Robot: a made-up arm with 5 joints.
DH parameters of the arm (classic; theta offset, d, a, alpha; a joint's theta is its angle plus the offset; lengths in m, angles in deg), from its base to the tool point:
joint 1: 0 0.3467 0 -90
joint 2: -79.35 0 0.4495 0
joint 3: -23.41 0 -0.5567 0
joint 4: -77.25 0 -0.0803 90
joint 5: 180 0.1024 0 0
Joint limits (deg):
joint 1: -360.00..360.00
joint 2: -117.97..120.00
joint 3: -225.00..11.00
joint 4: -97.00..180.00
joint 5: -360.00..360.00
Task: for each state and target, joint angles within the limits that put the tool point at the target. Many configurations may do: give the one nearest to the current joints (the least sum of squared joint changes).
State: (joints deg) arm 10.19 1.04 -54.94 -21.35 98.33
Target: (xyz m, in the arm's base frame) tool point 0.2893 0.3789 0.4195
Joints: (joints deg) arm 52.64 -17.13 -15.78 -25.68 98.33
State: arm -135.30 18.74 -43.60 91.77 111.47
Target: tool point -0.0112 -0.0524 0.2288
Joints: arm -102.06 8.89 0.51 124.99 111.47
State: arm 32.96 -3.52 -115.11 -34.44 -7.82
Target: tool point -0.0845 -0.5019 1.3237
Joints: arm 80.44 -41.31 -142.99 -21.05 -7.82
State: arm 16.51 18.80 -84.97 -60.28 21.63
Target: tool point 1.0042 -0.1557 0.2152
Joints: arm -8.81 64.34 -108.30 -34.23 21.63
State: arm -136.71 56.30 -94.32 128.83 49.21
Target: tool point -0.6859 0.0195 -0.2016
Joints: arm -181.63 82.58 -107.33 114.16 49.21
